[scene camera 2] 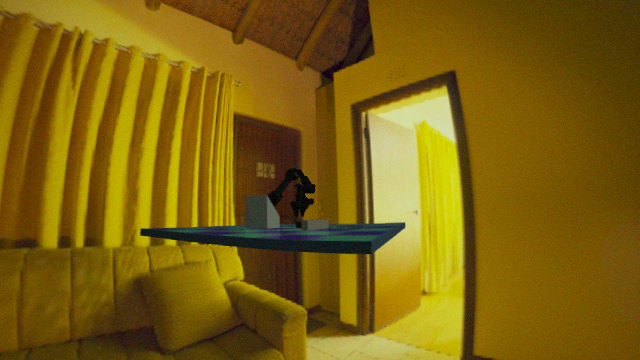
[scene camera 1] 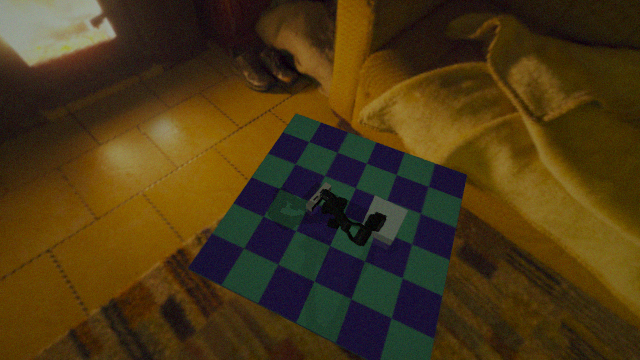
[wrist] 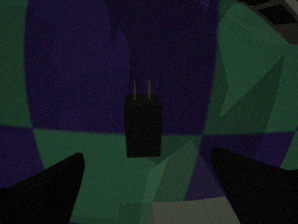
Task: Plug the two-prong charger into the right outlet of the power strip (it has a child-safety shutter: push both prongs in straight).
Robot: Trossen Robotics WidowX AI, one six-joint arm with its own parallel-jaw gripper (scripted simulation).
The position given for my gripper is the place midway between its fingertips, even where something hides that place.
Note:
My gripper [wrist: 149,158] is open, holding nothing. Also in view: a black two-prong charger [wrist: 143,111].

